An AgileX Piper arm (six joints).
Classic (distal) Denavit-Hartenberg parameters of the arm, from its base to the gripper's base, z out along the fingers. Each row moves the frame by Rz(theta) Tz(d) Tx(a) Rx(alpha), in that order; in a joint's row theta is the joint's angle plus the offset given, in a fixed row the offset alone. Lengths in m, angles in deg.
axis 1: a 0, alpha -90, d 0.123, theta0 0
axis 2: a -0.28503, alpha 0, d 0, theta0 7.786
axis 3: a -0.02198, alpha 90, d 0, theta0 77.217
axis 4: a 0, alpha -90, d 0.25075, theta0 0
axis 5: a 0, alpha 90, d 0, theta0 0
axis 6: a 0, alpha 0, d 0.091, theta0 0
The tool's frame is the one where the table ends.
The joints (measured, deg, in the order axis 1, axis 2, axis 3, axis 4, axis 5, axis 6), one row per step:
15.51 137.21 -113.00 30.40 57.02 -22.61
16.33 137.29 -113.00 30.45 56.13 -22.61
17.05 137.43 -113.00 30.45 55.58 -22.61
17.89 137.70 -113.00 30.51 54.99 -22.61
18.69 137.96 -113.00 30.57 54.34 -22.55
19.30 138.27 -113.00 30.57 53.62 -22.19
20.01 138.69 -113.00 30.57 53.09 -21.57
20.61 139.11 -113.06 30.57 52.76 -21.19
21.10 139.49 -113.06 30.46 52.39 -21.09
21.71 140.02 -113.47 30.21 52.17 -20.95
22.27 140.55 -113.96 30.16 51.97 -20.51
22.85 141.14 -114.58 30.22 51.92 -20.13
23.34 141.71 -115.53 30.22 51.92 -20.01
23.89 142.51 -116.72 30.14 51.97 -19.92
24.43 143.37 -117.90 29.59 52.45 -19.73
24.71 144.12 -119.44 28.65 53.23 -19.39
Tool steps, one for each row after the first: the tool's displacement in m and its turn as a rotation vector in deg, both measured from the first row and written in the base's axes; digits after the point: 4 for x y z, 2 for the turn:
-0.0011 0.0068 -0.0004 0.09 -0.69 0.38
-0.0025 0.0128 -0.0015 0.10 -1.04 0.84
-0.0042 0.0198 -0.0037 0.13 -1.28 1.37
-0.0058 0.0264 -0.0057 0.19 -1.55 1.79
-0.0068 0.0315 -0.0083 0.22 -1.71 1.75
-0.0084 0.0373 -0.0118 0.25 -1.47 1.67
-0.0099 0.0423 -0.0152 0.23 -1.23 1.79
-0.0111 0.0462 -0.0185 0.07 -1.18 2.06
-0.0120 0.0512 -0.0214 -0.14 -1.27 2.54
-0.0127 0.0562 -0.0237 -0.10 -1.22 2.65
-0.0135 0.0615 -0.0261 0.04 -1.08 2.85
-0.0133 0.0664 -0.0267 0.20 -1.38 3.24
-0.0129 0.0720 -0.0283 0.29 -1.68 3.76
-0.0132 0.0768 -0.0310 -0.10 -1.66 4.57
-0.0119 0.0795 -0.0314 -0.70 -1.88 5.24

